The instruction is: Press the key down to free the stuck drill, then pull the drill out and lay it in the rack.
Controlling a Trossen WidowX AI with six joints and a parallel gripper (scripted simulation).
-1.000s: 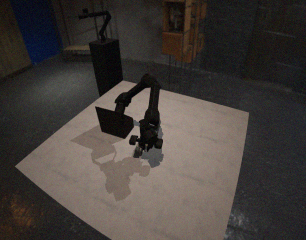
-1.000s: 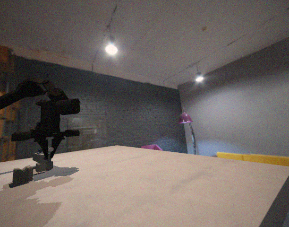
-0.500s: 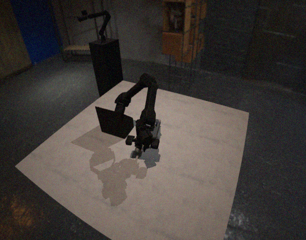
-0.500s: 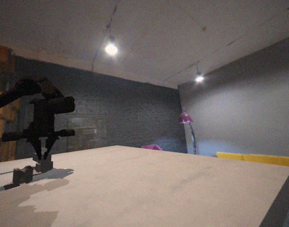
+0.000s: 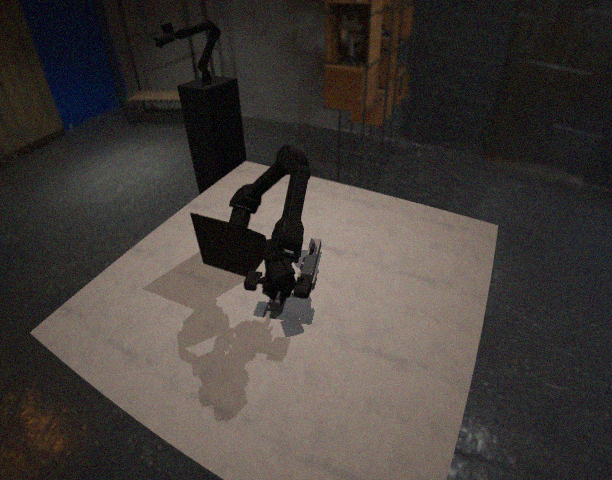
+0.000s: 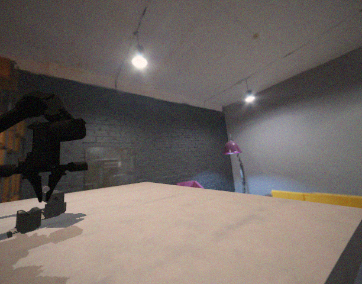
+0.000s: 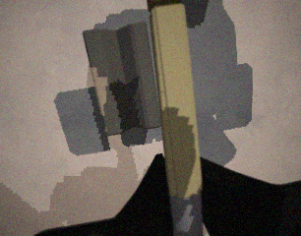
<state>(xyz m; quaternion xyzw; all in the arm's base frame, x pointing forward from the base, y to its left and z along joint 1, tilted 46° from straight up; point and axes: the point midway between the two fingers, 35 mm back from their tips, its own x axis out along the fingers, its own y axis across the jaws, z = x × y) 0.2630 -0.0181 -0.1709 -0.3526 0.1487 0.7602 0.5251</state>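
Right now my gripper tip is 40 mm to the right of the drill, 30 mm below it and 20 mm past it. Also, from my gripper tip: grey sleeve (220 mm to the left, 30 mm behind, 20 mm below); rack (40 mm to the left, 40 mm below, 40 mm behind).
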